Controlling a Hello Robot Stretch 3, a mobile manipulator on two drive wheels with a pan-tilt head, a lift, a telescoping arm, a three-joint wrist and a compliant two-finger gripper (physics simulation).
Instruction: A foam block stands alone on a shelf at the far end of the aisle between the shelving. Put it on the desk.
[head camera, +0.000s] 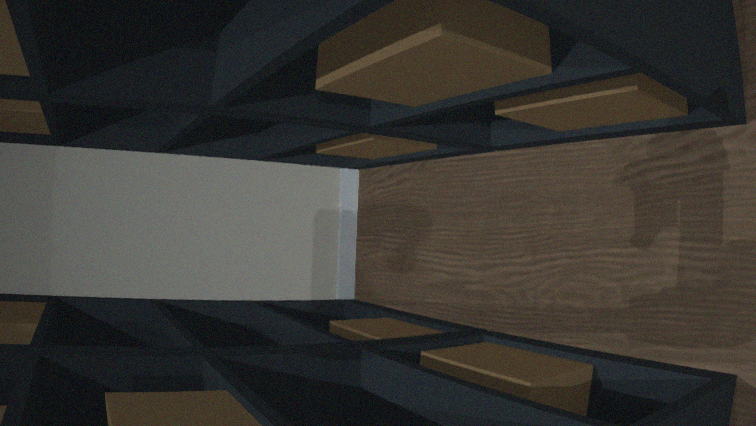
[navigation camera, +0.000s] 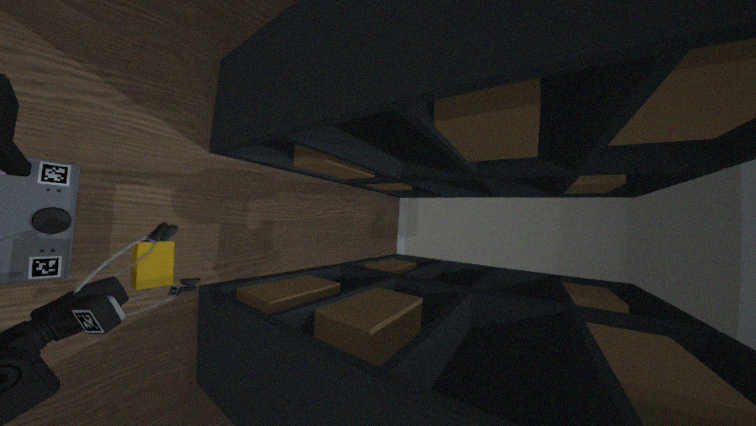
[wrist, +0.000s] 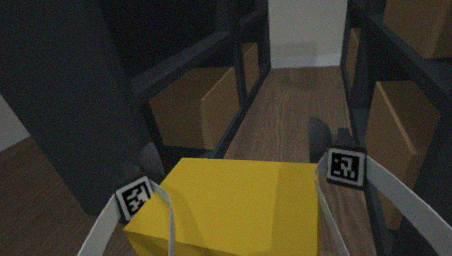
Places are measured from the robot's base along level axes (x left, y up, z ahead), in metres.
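Pixels of known places: gripper, between the fingertips: (navigation camera: 187, 253) (wrist: 233, 148); robot's base, origin of its link: (navigation camera: 51, 218).
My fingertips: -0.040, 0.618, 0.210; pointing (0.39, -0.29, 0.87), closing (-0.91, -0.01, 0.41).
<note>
Ahead of a thing's pixels: the offset from my fingertips to its top centre, as dx, dy, dz. "spot": to the spot under its first point.
The yellow foam block @[-0.019, +0.021, -0.060] (navigation camera: 154, 264) (wrist: 235, 205) sits between the two fingers of my gripper (navigation camera: 177, 257) (wrist: 233, 148), which is shut on it. The fingers are bowed around its sides, and the block is held up above the wooden floor. In the wrist view it fills the lower middle, and its near end is cut off by the frame. In the navigation view the gripper and block are at the lower left, beside the near end of the shelving. The desk does not show in these views.
Dark shelving (head camera: 656, 31) (navigation camera: 317, 79) (wrist: 75, 100) with brown boxes @[spot: -0.259, +0.103, +0.596] (head camera: 433, 63) (navigation camera: 370, 322) (wrist: 195, 105) lines both sides of the aisle. A pale wall (head camera: 185, 222) (navigation camera: 529, 227) (wrist: 307, 30) closes its far end. My base (navigation camera: 26, 211) is at the navigation view's left edge.
</note>
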